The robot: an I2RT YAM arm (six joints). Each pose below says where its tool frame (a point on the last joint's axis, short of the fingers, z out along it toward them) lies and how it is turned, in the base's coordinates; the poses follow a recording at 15 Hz.
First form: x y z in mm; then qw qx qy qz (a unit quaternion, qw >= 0).
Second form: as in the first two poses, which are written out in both.
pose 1, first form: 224.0 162.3 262.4 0.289 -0.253 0.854 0.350
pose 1, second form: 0.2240 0.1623 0.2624 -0.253 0.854 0.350 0.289
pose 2, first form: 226.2 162.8 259.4 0.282 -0.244 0.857 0.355
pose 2, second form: 0.2262 0.1628 0.2594 -0.244 0.857 0.355 0.282
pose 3, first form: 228.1 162.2 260.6 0.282 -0.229 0.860 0.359
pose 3, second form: 0.2281 0.1622 0.2606 -0.229 0.860 0.359 0.282
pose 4, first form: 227.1 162.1 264.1 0.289 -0.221 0.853 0.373
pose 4, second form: 0.2271 0.1621 0.2641 -0.221 0.853 0.373 0.289
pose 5, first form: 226.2 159.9 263.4 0.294 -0.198 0.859 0.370
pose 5, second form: 0.2262 0.1599 0.2634 -0.198 0.859 0.370 0.294
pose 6, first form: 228.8 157.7 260.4 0.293 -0.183 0.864 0.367
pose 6, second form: 0.2288 0.1577 0.2604 -0.183 0.864 0.367 0.293
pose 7, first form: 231.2 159.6 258.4 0.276 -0.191 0.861 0.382
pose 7, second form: 0.2312 0.1596 0.2584 -0.191 0.861 0.382 0.276
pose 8, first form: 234.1 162.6 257.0 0.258 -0.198 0.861 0.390
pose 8, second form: 0.2341 0.1626 0.2570 -0.198 0.861 0.390 0.258
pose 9, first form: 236.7 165.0 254.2 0.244 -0.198 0.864 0.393
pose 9, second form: 0.2367 0.1650 0.2542 -0.198 0.864 0.393 0.244
